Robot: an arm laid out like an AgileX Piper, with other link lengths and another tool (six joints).
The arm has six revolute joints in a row. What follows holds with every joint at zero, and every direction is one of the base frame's.
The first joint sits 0.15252 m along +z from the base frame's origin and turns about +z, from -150 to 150 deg.
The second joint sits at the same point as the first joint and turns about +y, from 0 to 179.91 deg.
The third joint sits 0.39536 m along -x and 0.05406 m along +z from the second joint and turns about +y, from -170 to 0 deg.
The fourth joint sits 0.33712 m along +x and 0.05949 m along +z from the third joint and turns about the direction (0.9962, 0, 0.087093), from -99.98 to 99.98 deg.
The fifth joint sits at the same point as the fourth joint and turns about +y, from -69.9 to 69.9 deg.
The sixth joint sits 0.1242 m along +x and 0.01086 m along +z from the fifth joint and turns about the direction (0.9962, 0, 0.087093), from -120 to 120 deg.
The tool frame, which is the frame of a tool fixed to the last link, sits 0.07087 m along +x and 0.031 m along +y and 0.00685 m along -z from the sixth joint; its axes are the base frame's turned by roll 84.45, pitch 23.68 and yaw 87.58 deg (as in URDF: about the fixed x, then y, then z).
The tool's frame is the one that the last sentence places.
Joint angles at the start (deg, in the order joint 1, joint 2, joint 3, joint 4, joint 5, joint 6):
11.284 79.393 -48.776 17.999 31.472 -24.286
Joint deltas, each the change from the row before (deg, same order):
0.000 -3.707 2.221 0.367 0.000 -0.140
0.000 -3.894 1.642 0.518 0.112 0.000
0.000 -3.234 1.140 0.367 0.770 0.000
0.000 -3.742 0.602 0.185 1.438 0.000
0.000 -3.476 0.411 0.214 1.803 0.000
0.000 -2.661 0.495 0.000 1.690 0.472
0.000 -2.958 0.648 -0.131 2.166 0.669
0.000 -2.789 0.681 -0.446 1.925 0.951
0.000 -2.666 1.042 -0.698 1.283 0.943
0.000 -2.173 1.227 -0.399 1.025 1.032
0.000 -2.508 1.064 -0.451 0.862 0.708
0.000 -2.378 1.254 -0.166 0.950 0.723
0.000 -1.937 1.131 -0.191 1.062 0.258
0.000 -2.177 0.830 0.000 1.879 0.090
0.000 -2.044 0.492 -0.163 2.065 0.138
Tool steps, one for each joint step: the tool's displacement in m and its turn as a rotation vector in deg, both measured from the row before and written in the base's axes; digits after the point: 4 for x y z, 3 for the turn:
-0.0181 -0.0029 0.0090 0.544 -1.430 -0.041
-0.0164 -0.0022 0.0130 0.901 -2.008 -0.170
-0.0150 -0.0016 0.0103 0.691 -1.255 0.105
-0.0165 -0.0017 0.0150 0.667 -1.685 0.395
-0.0167 -0.0013 0.0131 0.624 -1.268 0.526
-0.0145 -0.0013 0.0073 0.522 -0.385 0.215
-0.0174 -0.0018 0.0058 0.464 -0.040 0.259
-0.0161 -0.0025 0.0040 0.295 -0.030 0.015
-0.0147 -0.0033 0.0006 0.023 -0.206 -0.185
-0.0126 -0.0025 -0.0027 0.268 0.306 -0.380
-0.0127 -0.0028 -0.0005 0.136 -0.455 -0.210
-0.0128 -0.0021 -0.0029 0.342 0.003 -0.218
-0.0113 -0.0020 -0.0044 -0.060 0.257 0.138
-0.0137 -0.0016 -0.0030 -0.029 0.471 0.491
-0.0129 -0.0018 -0.0017 -0.170 0.428 0.505

